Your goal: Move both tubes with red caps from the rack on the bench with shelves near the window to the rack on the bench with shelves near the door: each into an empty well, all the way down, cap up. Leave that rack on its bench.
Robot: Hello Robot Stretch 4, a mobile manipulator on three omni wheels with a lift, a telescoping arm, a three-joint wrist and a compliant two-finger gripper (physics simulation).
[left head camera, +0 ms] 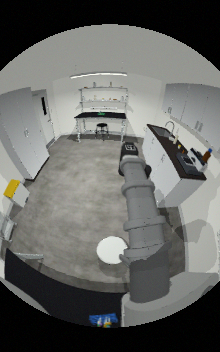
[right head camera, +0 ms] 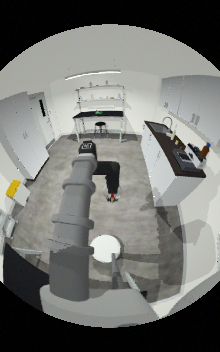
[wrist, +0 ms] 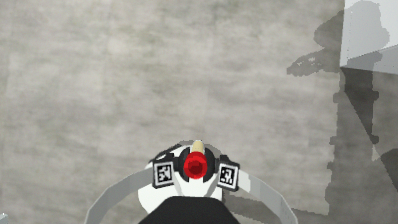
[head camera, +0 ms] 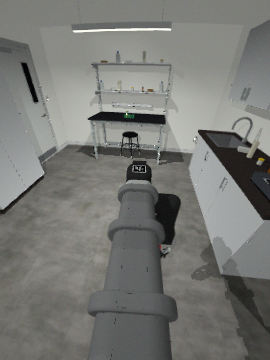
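Pixels of known places: hand at its tool point: [right head camera: 111, 199] [wrist: 196, 163]; robot's base at its link origin: [left head camera: 111, 249] [right head camera: 105, 247] [wrist: 183, 180].
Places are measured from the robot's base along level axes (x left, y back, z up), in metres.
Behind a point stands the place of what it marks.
My gripper [head camera: 164, 248] [right head camera: 112, 197] {x -0.086, y -0.362, z 0.961 m} [wrist: 196, 166] {x -0.086, y -0.362, z 0.961 m} is shut on a tube with a red cap [right head camera: 112, 195] {x -0.090, y -0.368, z 1.012 m} [wrist: 195, 165] {x -0.086, y -0.374, z 1.014 m}. It holds the tube cap up over the grey floor, away from both benches. A green rack [head camera: 130, 116] {x 0.228, y -3.061, z 0.916 m} [left head camera: 101, 114] {x 0.240, y -3.061, z 0.916 m} [right head camera: 99, 113] {x 0.217, y -3.035, z 0.917 m} stands on the black top of the far bench with shelves [head camera: 106, 118] {x 0.698, y -2.964, z 0.886 m} [left head camera: 118, 115] {x -0.261, y -2.977, z 0.887 m} [right head camera: 116, 114] {x -0.272, y -2.846, z 0.886 m}, near the door; its wells are too small to make out. A blue rack [left head camera: 95, 318] with several tubes shows at the lower edge of the left head view, on another black bench [left head camera: 50, 292] {x 0.538, y 0.476, z 0.734 m}; its cap colours are unclear.
A black stool [head camera: 130, 135] {x 0.229, y -3.080, z 0.521 m} [left head camera: 102, 126] {x 0.207, y -3.035, z 0.486 m} [right head camera: 100, 124] {x 0.208, y -3.035, z 0.514 m} stands at the far bench. A sink counter [head camera: 245, 172] {x -0.958, y -1.159, z 0.883 m} [left head camera: 172, 152] {x -0.940, y -1.143, z 0.876 m} [right head camera: 167, 150] {x -0.880, y -1.080, z 0.882 m} runs along the right. Tall cabinets [left head camera: 22, 132] {x 1.821, y -1.588, z 1.125 m} [right head camera: 21, 132] {x 1.817, y -1.616, z 1.179 m} and a yellow-topped bin [left head camera: 12, 188] {x 1.938, y -0.691, z 0.422 m} [right head camera: 14, 189] {x 1.898, y -0.675, z 0.412 m} stand left. A round white stool [left head camera: 111, 250] {x 0.007, y 0.006, z 0.187 m} [right head camera: 105, 248] {x -0.010, y 0.000, z 0.187 m} is near the base.
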